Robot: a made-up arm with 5 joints.
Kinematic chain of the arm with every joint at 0, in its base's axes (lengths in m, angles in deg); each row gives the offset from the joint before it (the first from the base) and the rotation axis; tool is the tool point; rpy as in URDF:
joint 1: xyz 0.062 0 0.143 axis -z
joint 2: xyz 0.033 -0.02 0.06 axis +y
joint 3: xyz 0.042 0 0.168 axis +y
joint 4: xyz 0.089 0 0.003 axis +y
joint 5: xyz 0.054 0.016 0 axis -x
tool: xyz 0 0 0 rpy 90 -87.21 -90
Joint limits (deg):
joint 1: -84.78..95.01
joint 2: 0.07..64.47
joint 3: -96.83..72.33
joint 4: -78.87..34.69
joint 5: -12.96..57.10
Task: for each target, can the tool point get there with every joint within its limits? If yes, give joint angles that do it. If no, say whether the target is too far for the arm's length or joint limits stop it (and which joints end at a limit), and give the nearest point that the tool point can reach.
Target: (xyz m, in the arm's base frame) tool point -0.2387 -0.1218 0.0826
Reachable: no: joint limits stop it (at a limit: joint 1, joint 2) | nearest point 0.0445 -0.1538 0.1027 | short by 0.286 m
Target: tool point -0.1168 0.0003 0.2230
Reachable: no: joint limits stop it (at a limit: joint 1, joint 2, joint 3, joint 4) | nearest point 0.0502 -0.0884 0.2354 | short by 0.190 m
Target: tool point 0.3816 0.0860 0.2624
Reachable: yes | joints -15.76 54.40 -37.72 -36.67 33.62
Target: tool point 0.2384 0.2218 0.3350
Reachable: yes | joints -52.32 25.91 -13.34 -29.48 0.94
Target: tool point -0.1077 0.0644 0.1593
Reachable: no: joint limits stop it (at a limit: joint 1, joint 2, joint 3) | nearest point 0.0739 0.0859 0.1656 | short by 0.183 m
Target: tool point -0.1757 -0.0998 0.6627
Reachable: no: too far | nearest point 0.0495 -0.0963 0.5123 | short by 0.271 m
